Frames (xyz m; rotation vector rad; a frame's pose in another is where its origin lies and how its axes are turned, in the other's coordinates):
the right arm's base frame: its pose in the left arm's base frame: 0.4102 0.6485 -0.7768 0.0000 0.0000 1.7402
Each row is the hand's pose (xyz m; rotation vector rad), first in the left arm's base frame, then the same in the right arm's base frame.
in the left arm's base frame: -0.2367 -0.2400 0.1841 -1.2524 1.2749 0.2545
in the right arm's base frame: -0.7667 0.7874 0.9609 0.1769 1.8842 -0.9796
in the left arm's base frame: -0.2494 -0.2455 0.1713 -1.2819 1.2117 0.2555
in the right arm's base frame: -0.7700 0.8009 0.9481 0.1057 1.8664 -0.9921
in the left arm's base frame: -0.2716 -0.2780 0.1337 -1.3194 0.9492 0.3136
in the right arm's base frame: -0.7983 0.8282 0.9105 -0.1321 1.7115 -1.0144
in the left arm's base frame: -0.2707 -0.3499 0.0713 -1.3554 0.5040 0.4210
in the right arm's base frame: -0.8693 0.8395 0.8481 -0.5109 1.4230 -1.0004
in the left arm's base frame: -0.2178 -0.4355 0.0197 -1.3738 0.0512 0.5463
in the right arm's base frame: -0.9626 0.8018 0.7965 -0.8706 1.1138 -0.9122
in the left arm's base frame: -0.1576 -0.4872 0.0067 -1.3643 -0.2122 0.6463
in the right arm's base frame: -1.0237 0.7511 0.7835 -1.0553 0.9177 -0.8142
